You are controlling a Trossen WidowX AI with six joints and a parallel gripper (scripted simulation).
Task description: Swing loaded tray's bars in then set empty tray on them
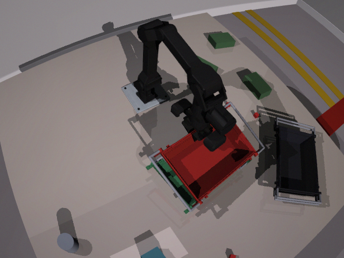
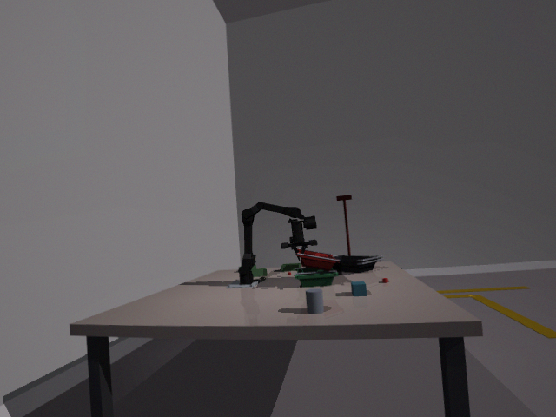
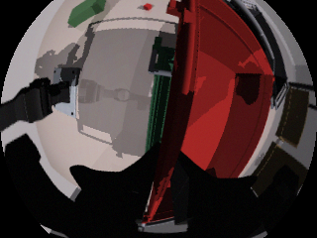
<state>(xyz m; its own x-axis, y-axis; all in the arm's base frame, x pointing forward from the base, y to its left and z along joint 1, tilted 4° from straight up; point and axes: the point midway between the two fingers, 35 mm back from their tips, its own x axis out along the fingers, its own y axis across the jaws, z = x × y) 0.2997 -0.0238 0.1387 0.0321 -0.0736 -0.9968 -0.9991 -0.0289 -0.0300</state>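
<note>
Right now my gripper tip is 80 mm short of the red tray and 10 mm below it. The rest, counted from my gripper tip: blue block: 230 mm ahead, 330 mm to the right, 90 mm below; then grey cylinder: 50 mm ahead, 520 mm to the right, 80 mm below; then small red cube: 380 mm ahead, 130 mm to the right, 100 mm below.
</note>
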